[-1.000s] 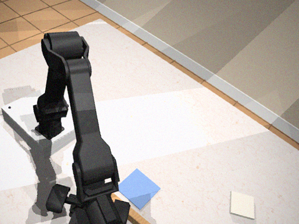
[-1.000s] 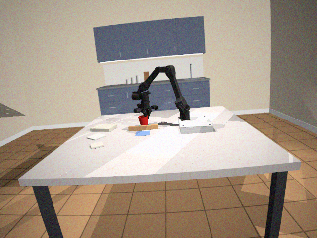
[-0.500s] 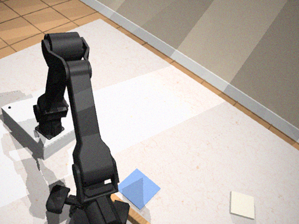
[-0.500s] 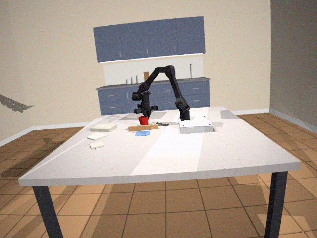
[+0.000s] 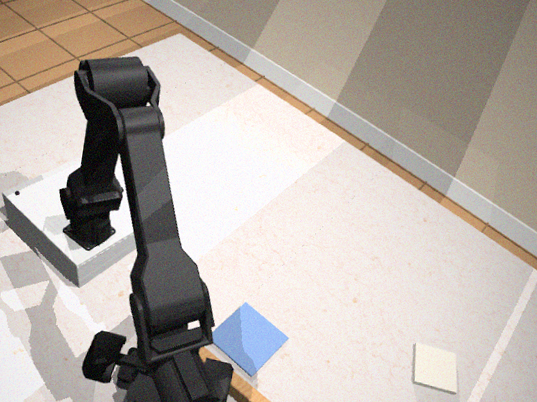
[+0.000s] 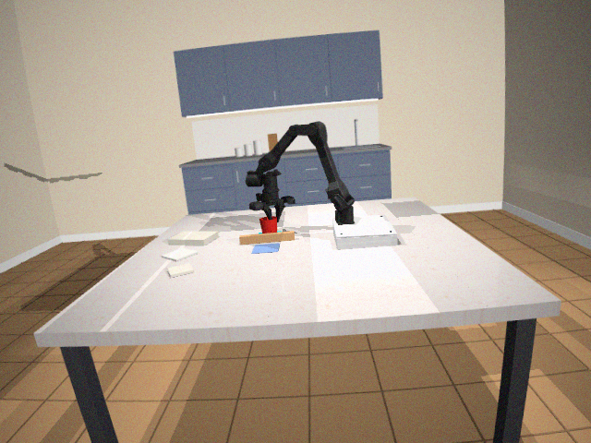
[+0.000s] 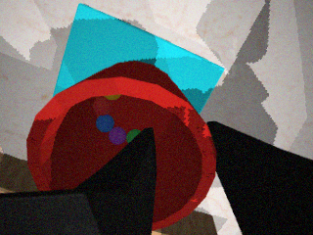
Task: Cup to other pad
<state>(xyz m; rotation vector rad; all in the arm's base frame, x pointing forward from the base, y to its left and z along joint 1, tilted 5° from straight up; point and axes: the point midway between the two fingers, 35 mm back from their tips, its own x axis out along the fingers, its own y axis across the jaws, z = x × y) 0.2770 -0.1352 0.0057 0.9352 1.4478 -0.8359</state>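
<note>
The red cup is 20 mm ahead of my gripper tip, 10 mm to the left of it and 10 mm below it. Round my gripper tip: green marble: 30 mm to the left, 30 mm below, 20 mm ahead; purple marble: 30 mm to the left, 30 mm below, 30 mm ahead; blue marble: 40 mm ahead, 30 mm below, 20 mm to the left.
</note>
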